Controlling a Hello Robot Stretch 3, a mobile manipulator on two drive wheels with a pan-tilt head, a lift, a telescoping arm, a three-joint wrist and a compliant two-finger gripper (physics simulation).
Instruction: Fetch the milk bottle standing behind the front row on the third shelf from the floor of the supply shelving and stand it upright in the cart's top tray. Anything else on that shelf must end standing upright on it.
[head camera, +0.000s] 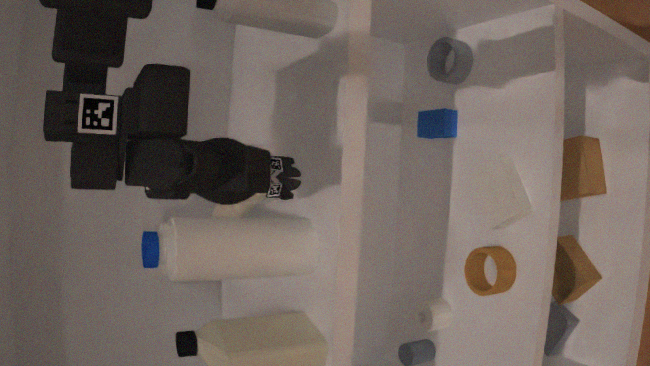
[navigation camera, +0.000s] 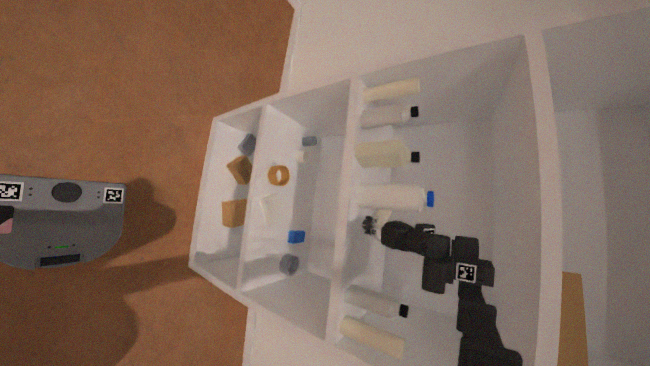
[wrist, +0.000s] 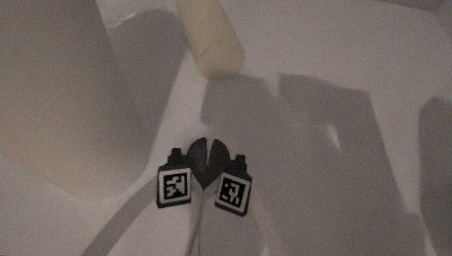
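Observation:
The white milk bottle with a blue cap stands upright on the third shelf, its base set back from the shelf edge. A pale cream cylinder is partly hidden beside and behind it; it slants and seems to lie on its side. My gripper is shut with nothing between its fingers. It is low over the shelf, to the side of the milk bottle, its fingertips apart from the cylinder's near end. The cart does not show.
On the bottle's other side stand a cream jug with a black cap, a greyish bottle and a cream cylinder. On my arm's side stand another greyish bottle and cream cylinder. Small blocks and rings occupy lower shelves.

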